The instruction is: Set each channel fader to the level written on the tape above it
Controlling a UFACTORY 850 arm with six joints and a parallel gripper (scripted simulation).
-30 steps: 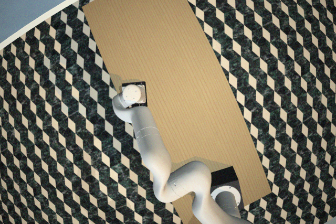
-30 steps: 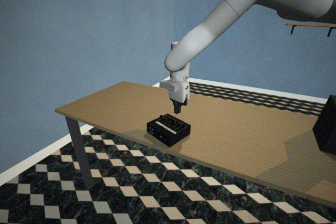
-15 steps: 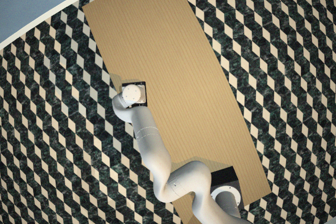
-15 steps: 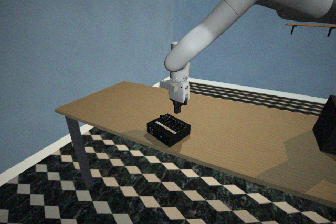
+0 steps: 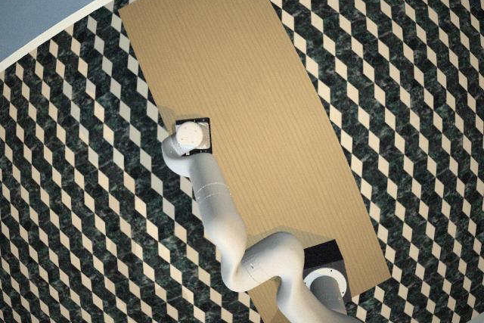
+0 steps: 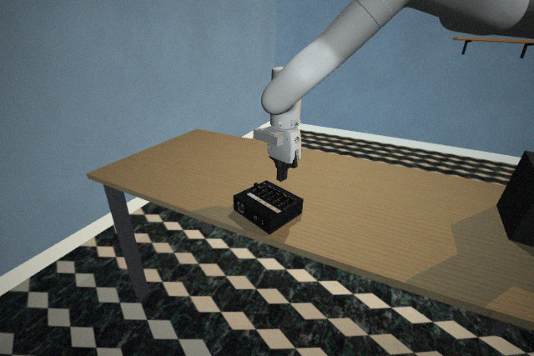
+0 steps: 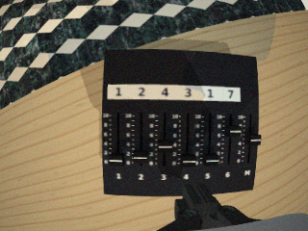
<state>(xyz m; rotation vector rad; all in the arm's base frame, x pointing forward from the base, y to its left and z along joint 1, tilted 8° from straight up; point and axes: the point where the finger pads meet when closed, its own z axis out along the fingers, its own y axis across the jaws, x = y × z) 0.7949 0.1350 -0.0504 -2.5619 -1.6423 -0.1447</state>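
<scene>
Now: the master fader 80 mm ahead of my hand, 10 mm to the left of it and 50 mm below it.
</scene>
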